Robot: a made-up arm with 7 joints. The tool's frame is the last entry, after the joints. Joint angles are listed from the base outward.
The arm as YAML. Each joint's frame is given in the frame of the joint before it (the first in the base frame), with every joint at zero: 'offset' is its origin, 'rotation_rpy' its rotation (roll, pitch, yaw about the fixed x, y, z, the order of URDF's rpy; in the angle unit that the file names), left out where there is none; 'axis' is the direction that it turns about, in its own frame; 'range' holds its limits. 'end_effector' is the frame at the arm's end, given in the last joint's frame.
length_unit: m
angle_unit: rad
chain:
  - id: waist
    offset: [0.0, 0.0, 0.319]
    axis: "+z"
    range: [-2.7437, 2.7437]
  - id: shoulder
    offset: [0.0, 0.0, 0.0]
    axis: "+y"
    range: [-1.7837, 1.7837]
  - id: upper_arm
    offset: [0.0, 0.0, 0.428]
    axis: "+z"
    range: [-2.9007, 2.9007]
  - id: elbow
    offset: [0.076, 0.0, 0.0]
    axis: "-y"
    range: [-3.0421, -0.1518]
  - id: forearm
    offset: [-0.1, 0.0, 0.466]
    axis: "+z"
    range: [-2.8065, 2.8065]
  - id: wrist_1
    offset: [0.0, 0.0, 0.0]
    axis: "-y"
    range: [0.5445, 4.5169]
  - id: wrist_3
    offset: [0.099, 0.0, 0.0]
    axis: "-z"
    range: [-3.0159, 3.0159]
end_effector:
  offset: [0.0, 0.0, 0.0]
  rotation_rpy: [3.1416, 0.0, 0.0]
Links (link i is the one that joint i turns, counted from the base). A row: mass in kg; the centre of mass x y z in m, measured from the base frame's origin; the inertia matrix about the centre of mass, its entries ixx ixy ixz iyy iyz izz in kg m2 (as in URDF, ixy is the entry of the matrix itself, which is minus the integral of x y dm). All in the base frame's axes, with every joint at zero. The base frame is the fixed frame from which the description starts. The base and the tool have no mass.
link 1: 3.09; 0.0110 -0.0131 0.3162; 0.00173 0 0 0.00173 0 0.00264
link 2: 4.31; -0.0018 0.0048 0.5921; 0.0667 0 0 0.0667 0 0.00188
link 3: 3.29; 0.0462 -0.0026 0.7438; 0.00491 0 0 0.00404 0 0.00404
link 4: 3.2; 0.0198 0.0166 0.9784; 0.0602 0 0.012 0.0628 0 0.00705
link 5: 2.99; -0.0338 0.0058 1.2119; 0.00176 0 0 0.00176 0 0.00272
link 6: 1.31; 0.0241 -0.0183 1.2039; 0.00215 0 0 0.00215 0 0.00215
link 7: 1.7; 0.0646 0.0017 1.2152; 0.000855 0 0 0.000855 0 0.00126
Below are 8 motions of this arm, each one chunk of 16 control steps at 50 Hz.
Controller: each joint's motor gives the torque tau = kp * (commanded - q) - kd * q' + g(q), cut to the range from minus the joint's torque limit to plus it. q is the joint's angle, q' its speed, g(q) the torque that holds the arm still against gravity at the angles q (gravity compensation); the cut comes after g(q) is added. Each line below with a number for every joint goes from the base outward.
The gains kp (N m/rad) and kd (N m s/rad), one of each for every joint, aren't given. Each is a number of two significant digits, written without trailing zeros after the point. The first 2 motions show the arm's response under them.
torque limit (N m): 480 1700 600 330 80 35 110
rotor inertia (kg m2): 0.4 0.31 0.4 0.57 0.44 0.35 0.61
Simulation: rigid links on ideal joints. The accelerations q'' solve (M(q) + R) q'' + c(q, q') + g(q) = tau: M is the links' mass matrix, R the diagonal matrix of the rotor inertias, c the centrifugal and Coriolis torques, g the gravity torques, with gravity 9.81 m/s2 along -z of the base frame. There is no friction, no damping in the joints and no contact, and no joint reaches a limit. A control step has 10 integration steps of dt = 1/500 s. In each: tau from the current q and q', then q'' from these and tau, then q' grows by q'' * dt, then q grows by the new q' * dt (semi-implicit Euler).
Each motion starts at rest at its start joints. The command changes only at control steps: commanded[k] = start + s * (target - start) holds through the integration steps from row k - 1 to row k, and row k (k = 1, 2, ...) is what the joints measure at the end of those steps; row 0 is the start. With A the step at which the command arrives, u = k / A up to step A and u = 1 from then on. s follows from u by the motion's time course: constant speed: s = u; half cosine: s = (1 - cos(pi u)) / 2; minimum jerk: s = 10 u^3 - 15 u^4 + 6 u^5; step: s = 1 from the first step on.
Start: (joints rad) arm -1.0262 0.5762 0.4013 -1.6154 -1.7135 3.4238 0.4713
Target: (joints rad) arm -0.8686 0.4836 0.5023 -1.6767 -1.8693 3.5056 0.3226
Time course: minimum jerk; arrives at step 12
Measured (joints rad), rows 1 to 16:
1: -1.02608 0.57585 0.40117 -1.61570 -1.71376 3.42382 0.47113
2: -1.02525 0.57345 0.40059 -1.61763 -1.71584 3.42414 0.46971
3: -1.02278 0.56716 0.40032 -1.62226 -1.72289 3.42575 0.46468
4: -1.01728 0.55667 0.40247 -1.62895 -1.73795 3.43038 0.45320
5: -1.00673 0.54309 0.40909 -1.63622 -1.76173 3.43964 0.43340
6: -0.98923 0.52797 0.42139 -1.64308 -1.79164 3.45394 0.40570
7: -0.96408 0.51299 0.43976 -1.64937 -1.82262 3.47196 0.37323
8: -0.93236 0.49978 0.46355 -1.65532 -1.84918 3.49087 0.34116
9: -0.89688 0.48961 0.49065 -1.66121 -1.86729 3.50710 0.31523
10: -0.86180 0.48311 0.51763 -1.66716 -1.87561 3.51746 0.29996
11: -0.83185 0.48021 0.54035 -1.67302 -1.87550 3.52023 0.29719
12: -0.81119 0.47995 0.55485 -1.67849 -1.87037 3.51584 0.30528
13: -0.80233 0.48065 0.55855 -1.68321 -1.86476 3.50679 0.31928
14: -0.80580 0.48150 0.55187 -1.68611 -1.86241 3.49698 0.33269
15: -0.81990 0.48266 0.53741 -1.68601 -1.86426 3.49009 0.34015
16: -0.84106 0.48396 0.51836 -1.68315 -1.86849 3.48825 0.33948
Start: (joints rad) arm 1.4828 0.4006 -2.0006 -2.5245 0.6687 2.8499 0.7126
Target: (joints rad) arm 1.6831 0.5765 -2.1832 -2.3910 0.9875 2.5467 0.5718
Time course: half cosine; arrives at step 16
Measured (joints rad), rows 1 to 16:
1: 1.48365 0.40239 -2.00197 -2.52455 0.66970 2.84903 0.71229
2: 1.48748 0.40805 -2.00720 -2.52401 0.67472 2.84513 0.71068
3: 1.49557 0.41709 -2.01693 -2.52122 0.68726 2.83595 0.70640
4: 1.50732 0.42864 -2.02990 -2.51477 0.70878 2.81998 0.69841
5: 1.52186 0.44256 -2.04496 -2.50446 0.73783 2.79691 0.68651
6: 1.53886 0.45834 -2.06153 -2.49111 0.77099 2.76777 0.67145
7: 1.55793 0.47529 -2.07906 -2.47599 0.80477 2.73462 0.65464
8: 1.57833 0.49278 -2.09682 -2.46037 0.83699 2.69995 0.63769
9: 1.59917 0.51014 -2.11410 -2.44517 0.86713 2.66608 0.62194
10: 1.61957 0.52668 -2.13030 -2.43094 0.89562 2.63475 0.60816
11: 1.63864 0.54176 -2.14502 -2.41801 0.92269 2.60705 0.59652
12: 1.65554 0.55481 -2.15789 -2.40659 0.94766 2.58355 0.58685
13: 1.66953 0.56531 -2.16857 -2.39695 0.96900 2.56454 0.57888
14: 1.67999 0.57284 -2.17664 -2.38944 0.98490 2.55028 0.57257
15: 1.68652 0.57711 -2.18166 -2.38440 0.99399 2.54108 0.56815
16: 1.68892 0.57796 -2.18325 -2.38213 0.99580 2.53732 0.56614
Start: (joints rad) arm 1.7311 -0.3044 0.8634 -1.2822 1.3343 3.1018 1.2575
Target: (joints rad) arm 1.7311 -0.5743 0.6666 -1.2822 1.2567 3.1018 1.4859
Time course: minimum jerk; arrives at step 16
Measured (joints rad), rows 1 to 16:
1: 1.73090 -0.30494 0.86298 -1.28253 1.33429 3.10171 1.25762
2: 1.72977 -0.30849 0.86011 -1.28456 1.33418 3.10117 1.25859
3: 1.72774 -0.31756 0.85254 -1.28875 1.33349 3.09993 1.26217
4: 1.72551 -0.33291 0.83969 -1.29358 1.33136 3.09824 1.27070
5: 1.72362 -0.35436 0.82227 -1.29706 1.32683 3.09661 1.28618
6: 1.72257 -0.38121 0.80146 -1.29790 1.31936 3.09555 1.30940
7: 1.72288 -0.41211 0.77875 -1.29569 1.30913 3.09544 1.33934
8: 1.72486 -0.44520 0.75585 -1.29080 1.29702 3.09645 1.37333
9: 1.72832 -0.47834 0.73437 -1.28414 1.28440 3.09849 1.40775
10: 1.73270 -0.50932 0.71554 -1.27686 1.27264 3.10126 1.43893
11: 1.73720 -0.53610 0.70004 -1.27005 1.26281 3.10433 1.46406
12: 1.74096 -0.55703 0.68804 -1.26464 1.25553 3.10720 1.48167
13: 1.74328 -0.57109 0.67935 -1.26133 1.25099 3.10940 1.49165
14: 1.74372 -0.57820 0.67361 -1.26068 1.24912 3.11052 1.49500
15: 1.74210 -0.57939 0.67026 -1.26305 1.24966 3.11025 1.49338
16: 1.73845 -0.57700 0.66832 -1.26864 1.25212 3.10842 1.48886

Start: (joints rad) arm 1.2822 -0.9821 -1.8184 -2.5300 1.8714 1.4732 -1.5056
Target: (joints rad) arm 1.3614 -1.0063 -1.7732 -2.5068 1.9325 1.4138 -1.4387
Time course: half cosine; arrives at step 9
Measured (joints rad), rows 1 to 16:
1: 1.28268 -0.98296 -1.81805 -2.52966 1.87200 1.47300 -1.50514
2: 1.28515 -0.98551 -1.81669 -2.52821 1.87490 1.47183 -1.50277
3: 1.29144 -0.98920 -1.81355 -2.52507 1.88190 1.46846 -1.49667
4: 1.30237 -0.99338 -1.80768 -2.52035 1.89332 1.46177 -1.48578
5: 1.31739 -0.99763 -1.79865 -2.51483 1.90753 1.45129 -1.47063
6: 1.33480 -1.00141 -1.78724 -2.50970 1.92163 1.43749 -1.45345
7: 1.35217 -1.00423 -1.77533 -2.50611 1.93267 1.42197 -1.43756
8: 1.36678 -1.00581 -1.76534 -2.50483 1.93877 1.40728 -1.42634
9: 1.37616 -1.00603 -1.75947 -2.50605 1.93943 1.39639 -1.42218
10: 1.37901 -1.00576 -1.75872 -2.50895 1.93594 1.39170 -1.42540
11: 1.37612 -1.00597 -1.76260 -2.51179 1.93121 1.39390 -1.43360
12: 1.36980 -1.00633 -1.76937 -2.51290 1.92825 1.40161 -1.44272
13: 1.36256 -1.00652 -1.77628 -2.51163 1.92836 1.41203 -1.44889
14: 1.35644 -1.00662 -1.78081 -2.50855 1.93081 1.42179 -1.45002
15: 1.35275 -1.00658 -1.78185 -2.50495 1.93365 1.42796 -1.44637
16: 1.35201 -1.00643 -1.77988 -2.50219 1.93519 1.42899 -1.44011

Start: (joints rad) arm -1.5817 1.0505 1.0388 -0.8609 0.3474 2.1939 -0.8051
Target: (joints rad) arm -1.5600 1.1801 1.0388 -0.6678 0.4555 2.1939 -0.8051
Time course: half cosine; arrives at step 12
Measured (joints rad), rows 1 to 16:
1: -1.58107 1.05229 1.04038 -0.85854 0.34788 2.19391 -0.80509
2: -1.57852 1.05846 1.04406 -0.85007 0.35040 2.19391 -0.80504
3: -1.57361 1.06919 1.04690 -0.83499 0.35693 2.19376 -0.80497
4: -1.56754 1.08349 1.04714 -0.81551 0.36848 2.19336 -0.80488
5: -1.56197 1.10050 1.04558 -0.79382 0.38437 2.19264 -0.80483
6: -1.55797 1.11898 1.04297 -0.77124 0.40254 2.19166 -0.80485
7: -1.55597 1.13737 1.03969 -0.74850 0.42044 2.19060 -0.80495
8: -1.55605 1.15413 1.03637 -0.72624 0.43599 2.18984 -0.80511
9: -1.55811 1.16795 1.03373 -0.70548 0.44800 2.18978 -0.80529
10: -1.56184 1.17777 1.03212 -0.68751 0.45616 2.19069 -0.80543
11: -1.56681 1.18301 1.03145 -0.67374 0.46059 2.19261 -0.80550
12: -1.57247 1.18353 1.03139 -0.66551 0.46146 2.19526 -0.80548
13: -1.57754 1.18113 1.03305 -0.66144 0.45924 2.19811 -0.80537
14: -1.58014 1.17882 1.03669 -0.65823 0.45541 2.20052 -0.80520
15: -1.57953 1.17775 1.03951 -0.65545 0.45213 2.20191 -0.80501
16: -1.57649 1.17776 1.03998 -0.65490 0.45096 2.20198 -0.80486

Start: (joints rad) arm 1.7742 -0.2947 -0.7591 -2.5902 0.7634 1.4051 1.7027
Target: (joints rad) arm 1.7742 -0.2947 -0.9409 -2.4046 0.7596 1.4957 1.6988
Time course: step
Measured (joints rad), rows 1 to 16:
1: 1.82499 -0.28905 -0.84352 -2.55808 0.76129 1.40926 1.70185
2: 1.83717 -0.28394 -0.93261 -2.48484 0.75766 1.42438 1.70028
3: 1.78947 -0.29325 -0.96356 -2.40670 0.75586 1.45783 1.69880
4: 1.74183 -0.30301 -0.97524 -2.34602 0.75721 1.50526 1.69760
5: 1.72022 -0.30399 -0.98787 -2.31649 0.76039 1.55356 1.69682
6: 1.71966 -0.30161 -0.99378 -2.32278 0.76305 1.58787 1.69672
7: 1.73103 -0.29876 -0.98542 -2.35491 0.76372 1.59754 1.69737
8: 1.75028 -0.29510 -0.96506 -2.39464 0.76242 1.57812 1.69854
9: 1.77354 -0.29205 -0.93949 -2.42616 0.76007 1.53539 1.69976
10: 1.79430 -0.29080 -0.91627 -2.44141 0.75785 1.48336 1.70059
11: 1.80682 -0.29097 -0.90224 -2.44024 0.75674 1.43865 1.70070
12: 1.80892 -0.29186 -0.90091 -2.42809 0.75715 1.41467 1.70010
13: 1.80169 -0.29313 -0.91101 -2.41225 0.75867 1.41724 1.69908
14: 1.78838 -0.29453 -0.92783 -2.39880 0.76037 1.44315 1.69808
15: 1.77325 -0.29575 -0.94576 -2.39106 0.76132 1.48202 1.69748
16: 1.76039 -0.29653 -0.96000 -2.38954 0.76124 1.52046 1.69748

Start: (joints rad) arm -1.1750 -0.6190 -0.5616 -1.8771 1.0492 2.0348 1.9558
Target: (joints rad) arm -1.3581 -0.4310 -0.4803 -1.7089 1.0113 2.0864 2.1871
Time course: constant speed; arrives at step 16
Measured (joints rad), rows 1 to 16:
1: -1.18491 -0.60775 -0.56056 -1.87048 1.04863 2.03558 1.95904
2: -1.19901 -0.59089 -0.55734 -1.85969 1.04668 2.03822 1.96964
3: -1.20953 -0.57909 -0.55113 -1.85029 1.04345 2.04238 1.98816
4: -1.21958 -0.56928 -0.54262 -1.84029 1.03973 2.04710 2.01176
5: -1.23098 -0.55757 -0.53388 -1.82768 1.03622 2.05162 2.03596
6: -1.24204 -0.54522 -0.52644 -1.81431 1.03330 2.05544 2.05669
7: -1.25264 -0.53358 -0.52056 -1.80224 1.03096 2.05839 2.07192
8: -1.26391 -0.52211 -0.51600 -1.79163 1.02903 2.06071 2.08213
9: -1.27596 -0.51032 -0.51248 -1.78187 1.02722 2.06293 2.08978
10: -1.28814 -0.49842 -0.50949 -1.77253 1.02529 2.06553 2.09802
11: -1.30019 -0.48665 -0.50626 -1.76316 1.02315 2.06879 2.10929
12: -1.31211 -0.47494 -0.50223 -1.75332 1.02082 2.07266 2.12446
13: -1.32380 -0.46325 -0.49721 -1.74280 1.01835 2.07687 2.14266
14: -1.33517 -0.45155 -0.49140 -1.73173 1.01581 2.08103 2.16193
15: -1.34623 -0.43984 -0.48515 -1.72045 1.01324 2.08481 2.18016
16: -1.35716 -0.42809 -0.47888 -1.70928 1.01068 2.08801 2.19596

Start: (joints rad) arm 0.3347 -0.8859 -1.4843 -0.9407 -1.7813 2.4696 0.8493
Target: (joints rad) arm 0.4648 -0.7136 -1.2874 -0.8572 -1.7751 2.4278 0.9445
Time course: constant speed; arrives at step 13
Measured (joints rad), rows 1 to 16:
1: 0.33528 -0.87814 -1.48959 -0.93764 -1.78148 2.46767 0.85092
2: 0.33853 -0.86540 -1.48454 -0.93011 -1.78210 2.46183 0.85615
3: 0.34549 -0.85077 -1.46220 -0.91942 -1.78231 2.45333 0.86528
4: 0.35627 -0.83305 -1.43155 -0.90772 -1.78089 2.44549 0.87704
5: 0.37070 -0.81442 -1.40009 -0.89774 -1.77787 2.44151 0.88930
6: 0.38776 -0.79770 -1.37360 -0.89179 -1.77455 2.44262 0.90007
7: 0.40558 -0.78372 -1.35625 -0.89017 -1.77272 2.44736 0.90822
8: 0.42235 -0.77208 -1.34747 -0.89114 -1.77348 2.45224 0.91384
9: 0.43665 -0.76168 -1.34278 -0.89200 -1.77648 2.45358 0.91797
10: 0.44773 -0.75101 -1.33692 -0.89030 -1.78005 2.44940 0.92211
11: 0.45567 -0.73900 -1.32612 -0.88463 -1.78216 2.44025 0.92751
12: 0.46147 -0.72545 -1.30941 -0.87496 -1.78151 2.42887 0.93474
13: 0.46654 -0.71088 -1.28858 -0.86260 -1.77823 2.41880 0.94356
14: 0.47149 -0.70351 -1.26261 -0.85449 -1.77367 2.41484 0.95154
15: 0.47399 -0.70226 -1.24976 -0.85325 -1.76964 2.41987 0.95566
16: 0.47394 -0.70444 -1.25804 -0.85617 -1.76828 2.43098 0.95484

